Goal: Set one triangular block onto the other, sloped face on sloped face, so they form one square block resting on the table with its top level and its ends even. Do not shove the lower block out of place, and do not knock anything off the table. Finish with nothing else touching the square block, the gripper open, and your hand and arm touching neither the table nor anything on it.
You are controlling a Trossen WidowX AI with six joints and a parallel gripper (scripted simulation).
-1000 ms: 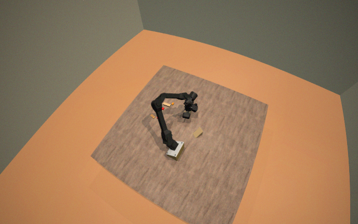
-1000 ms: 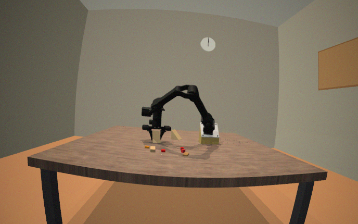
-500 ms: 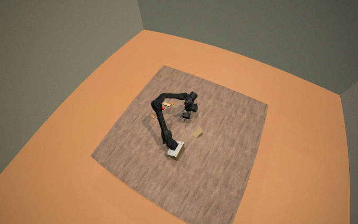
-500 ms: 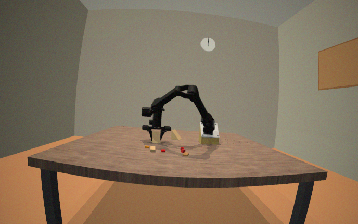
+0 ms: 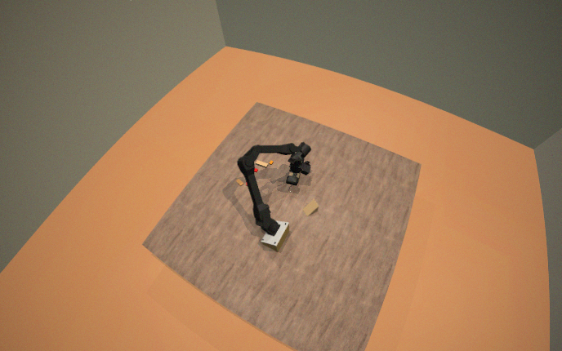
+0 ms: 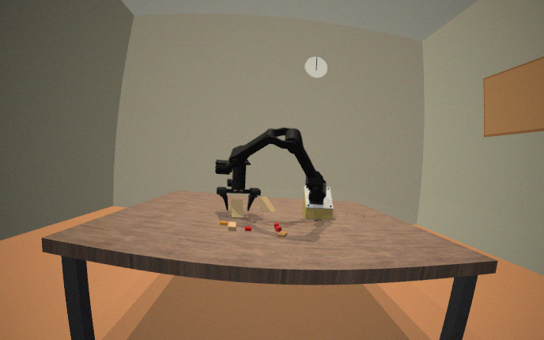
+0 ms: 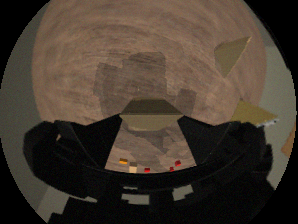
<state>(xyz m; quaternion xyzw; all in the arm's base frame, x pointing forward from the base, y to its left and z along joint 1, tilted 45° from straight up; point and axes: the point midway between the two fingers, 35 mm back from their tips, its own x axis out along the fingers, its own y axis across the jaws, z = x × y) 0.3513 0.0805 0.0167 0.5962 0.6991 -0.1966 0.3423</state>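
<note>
My gripper tip is now 10 mm to the left of the triangular block. From my gripper tip the other things lie so: orange piece 190 mm to the left, 30 mm ahead, 20 mm below.
</note>
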